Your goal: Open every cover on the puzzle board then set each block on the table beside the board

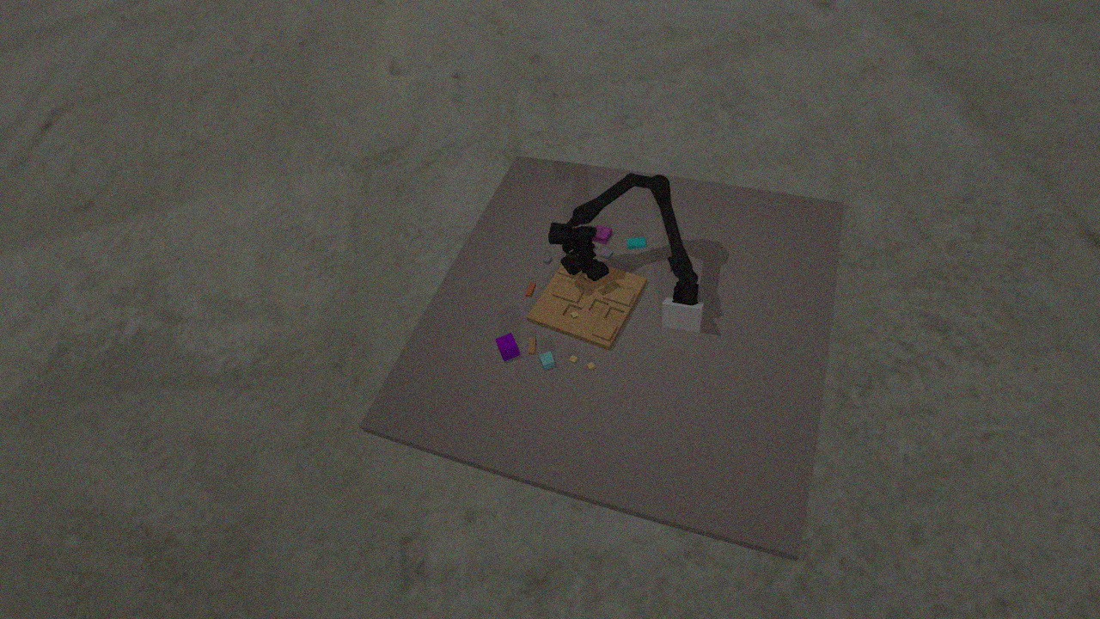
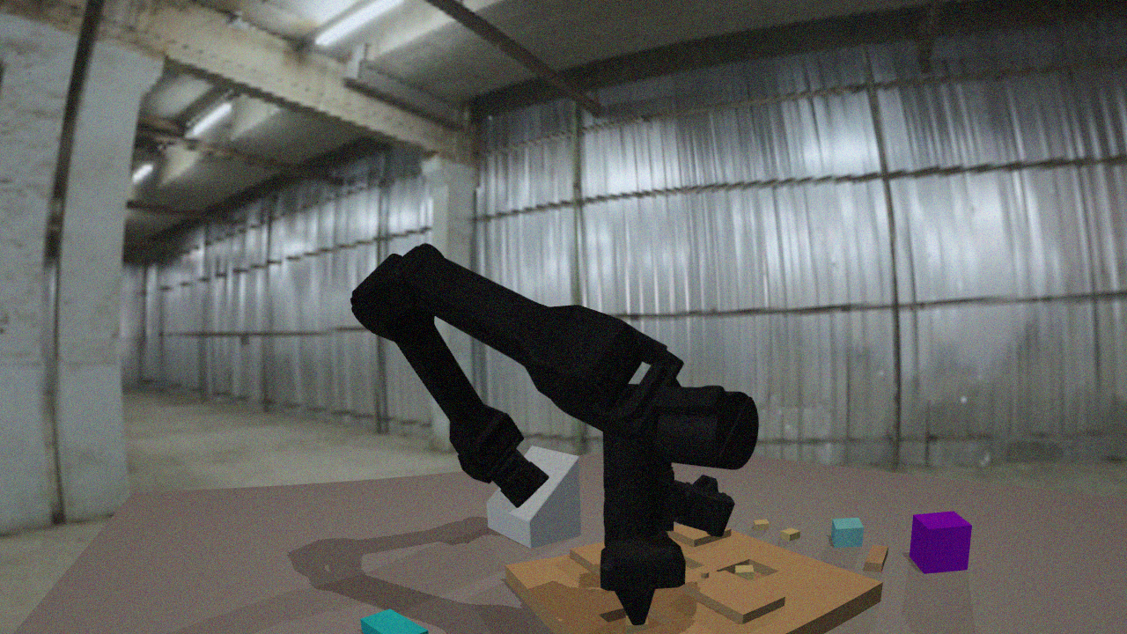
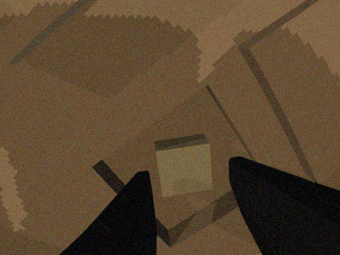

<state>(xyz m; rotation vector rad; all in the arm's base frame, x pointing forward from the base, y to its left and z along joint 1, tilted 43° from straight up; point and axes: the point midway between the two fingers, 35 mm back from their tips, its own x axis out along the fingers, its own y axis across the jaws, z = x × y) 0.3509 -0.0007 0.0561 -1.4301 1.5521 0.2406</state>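
Right now the teal block is 10 cm behind my gripper tip, 21 cm to the right of it and 2 cm below it. From my gripper tip the other things lie so: magenta block (4 cm ahead, 20 cm to the right, 1 cm below); then brown block (7 cm ahead, 12 cm to the right); then orange cube (14 cm ahead, 18 cm to the right).
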